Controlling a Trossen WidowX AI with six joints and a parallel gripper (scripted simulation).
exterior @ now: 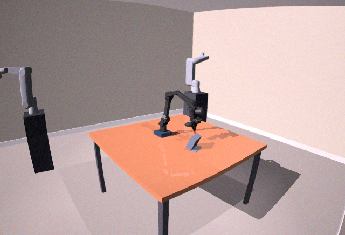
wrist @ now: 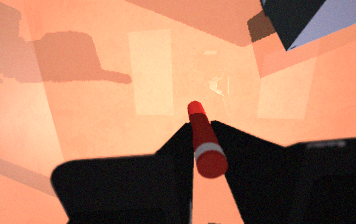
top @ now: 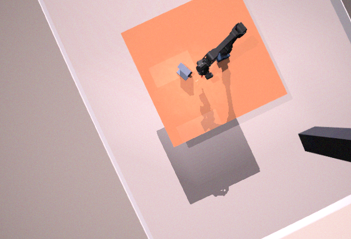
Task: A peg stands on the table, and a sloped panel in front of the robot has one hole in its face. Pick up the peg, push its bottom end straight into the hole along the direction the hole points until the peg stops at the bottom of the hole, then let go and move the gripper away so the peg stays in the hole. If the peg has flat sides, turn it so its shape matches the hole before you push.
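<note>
My gripper tip is 120 mm to the left of the sloped panel, 120 mm short of it and 40 mm above it. The rest, counted from my gripper tip: red peg (20 mm above).
</note>
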